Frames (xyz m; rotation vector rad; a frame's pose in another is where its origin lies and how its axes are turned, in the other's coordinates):
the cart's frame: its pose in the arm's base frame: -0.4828 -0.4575 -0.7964 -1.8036 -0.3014 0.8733
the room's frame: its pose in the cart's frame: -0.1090 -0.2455 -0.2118 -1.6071 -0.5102 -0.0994
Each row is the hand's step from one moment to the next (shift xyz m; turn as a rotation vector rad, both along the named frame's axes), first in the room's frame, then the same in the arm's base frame.
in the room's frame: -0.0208 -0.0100 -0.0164 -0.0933 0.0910 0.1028
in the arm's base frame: -0.0113 0.0005 0.0260 0.0233 -0.1639 -0.0122
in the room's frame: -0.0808 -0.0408 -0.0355 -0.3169 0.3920 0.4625
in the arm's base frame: -0.0534 -0.0146 0.0799 0.1225 -0.6615 -0.1241
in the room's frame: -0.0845 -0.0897 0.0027 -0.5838 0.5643 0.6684
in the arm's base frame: -0.1094 -0.0195 0.0534 0.1340 -1.0388 -0.0949
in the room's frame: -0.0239 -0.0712 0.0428 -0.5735 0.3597 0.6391
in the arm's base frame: -0.0840 -0.0116 -0.0167 -0.0394 -0.9264 -0.0832
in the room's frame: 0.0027 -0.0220 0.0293 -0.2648 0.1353 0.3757
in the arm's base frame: -0.0271 -0.0067 -0.0238 -0.0684 -0.4639 -0.0986
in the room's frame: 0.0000 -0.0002 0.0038 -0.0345 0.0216 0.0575
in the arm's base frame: -0.0012 -0.0022 -0.0028 -0.0077 -0.0674 -0.0191
